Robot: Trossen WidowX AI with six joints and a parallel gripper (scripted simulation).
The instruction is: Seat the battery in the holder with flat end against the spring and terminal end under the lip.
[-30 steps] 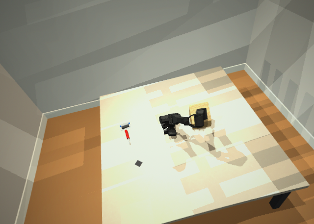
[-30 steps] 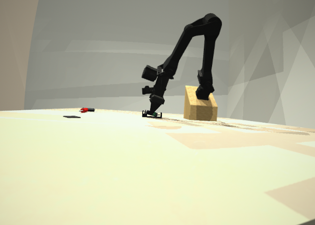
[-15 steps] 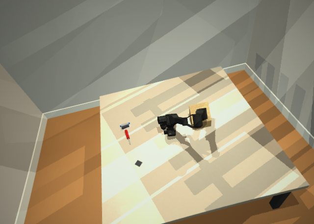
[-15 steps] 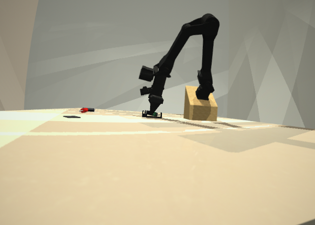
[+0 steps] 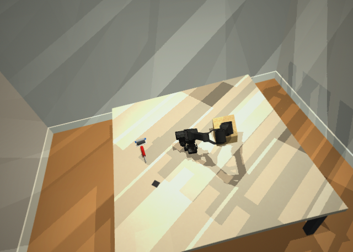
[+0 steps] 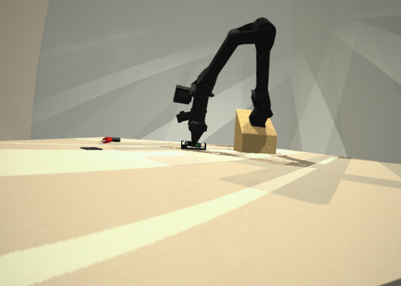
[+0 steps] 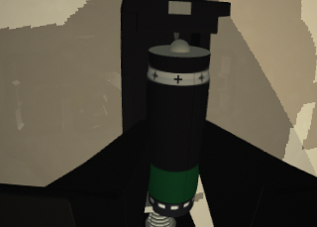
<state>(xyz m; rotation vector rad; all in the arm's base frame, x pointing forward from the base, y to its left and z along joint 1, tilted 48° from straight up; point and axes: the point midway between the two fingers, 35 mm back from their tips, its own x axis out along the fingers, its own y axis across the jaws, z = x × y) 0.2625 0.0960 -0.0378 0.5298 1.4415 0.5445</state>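
The battery is 10 mm above my gripper tip. The rest, counted from my gripper tip: red screwdriver: 350 mm ahead.
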